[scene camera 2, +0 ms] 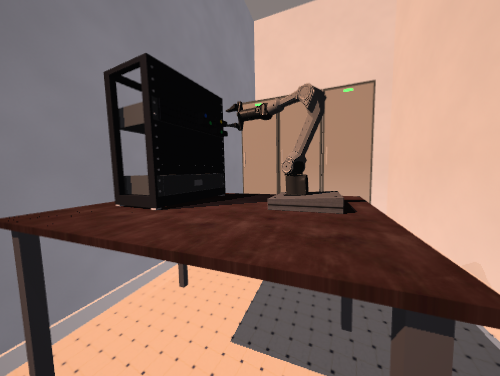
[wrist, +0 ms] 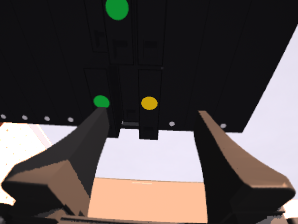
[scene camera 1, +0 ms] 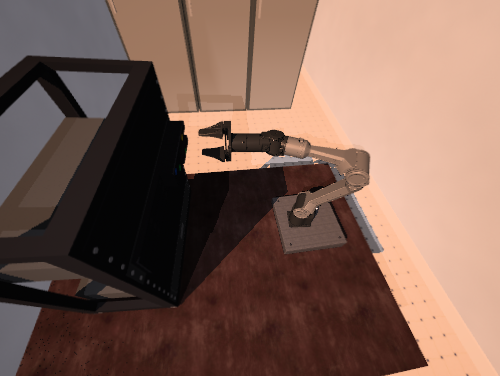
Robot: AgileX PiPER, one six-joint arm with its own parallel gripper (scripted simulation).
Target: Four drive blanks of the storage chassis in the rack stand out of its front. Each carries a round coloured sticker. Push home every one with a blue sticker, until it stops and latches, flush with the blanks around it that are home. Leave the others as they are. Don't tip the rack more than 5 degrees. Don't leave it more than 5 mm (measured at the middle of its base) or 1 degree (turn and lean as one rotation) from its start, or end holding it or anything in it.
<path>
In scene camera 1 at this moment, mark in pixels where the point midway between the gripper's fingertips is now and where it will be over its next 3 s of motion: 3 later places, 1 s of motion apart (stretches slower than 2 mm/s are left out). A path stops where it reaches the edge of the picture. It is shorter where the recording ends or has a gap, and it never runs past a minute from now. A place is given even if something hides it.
My gripper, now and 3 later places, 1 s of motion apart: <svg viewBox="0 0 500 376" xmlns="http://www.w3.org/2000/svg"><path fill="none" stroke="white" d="M200 142L231 142L230 136L229 116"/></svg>
</path>
